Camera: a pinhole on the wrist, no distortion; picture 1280 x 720 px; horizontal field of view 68.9 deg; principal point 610.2 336.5 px. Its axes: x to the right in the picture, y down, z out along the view. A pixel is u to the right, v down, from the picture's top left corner.
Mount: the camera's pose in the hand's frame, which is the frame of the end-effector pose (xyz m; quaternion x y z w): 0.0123 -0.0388 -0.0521 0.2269 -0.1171 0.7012 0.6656
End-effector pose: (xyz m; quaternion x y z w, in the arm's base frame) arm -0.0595 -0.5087 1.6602 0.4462 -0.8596 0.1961 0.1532
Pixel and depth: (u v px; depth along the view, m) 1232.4 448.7 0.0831
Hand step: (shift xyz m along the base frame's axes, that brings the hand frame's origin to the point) 0.0118 -0.0490 -0.0292
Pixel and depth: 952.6 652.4 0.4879
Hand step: 0.1001 -0.2400 -0.4280
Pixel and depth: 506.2 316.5 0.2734
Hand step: 0.1094 -0.2262 -0.0831
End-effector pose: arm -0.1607 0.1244 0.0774 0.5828 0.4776 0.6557 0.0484
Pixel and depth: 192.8 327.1 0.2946
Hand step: -0.0499 0.2779 -0.1721
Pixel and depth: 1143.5 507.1 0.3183
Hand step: 0.2413 0.2019 -0.0618
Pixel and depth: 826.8 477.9 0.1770
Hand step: 0.0537 0.1272 -0.0665
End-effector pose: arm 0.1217 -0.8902 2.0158 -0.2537 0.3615 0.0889 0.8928
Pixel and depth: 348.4 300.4 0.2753
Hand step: 0.2191 -0.1249 0.1349
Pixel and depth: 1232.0 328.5 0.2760
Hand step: 0.2083 0.1361 0.1300
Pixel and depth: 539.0 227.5 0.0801
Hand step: 0.0607 -0.0630 0.0156
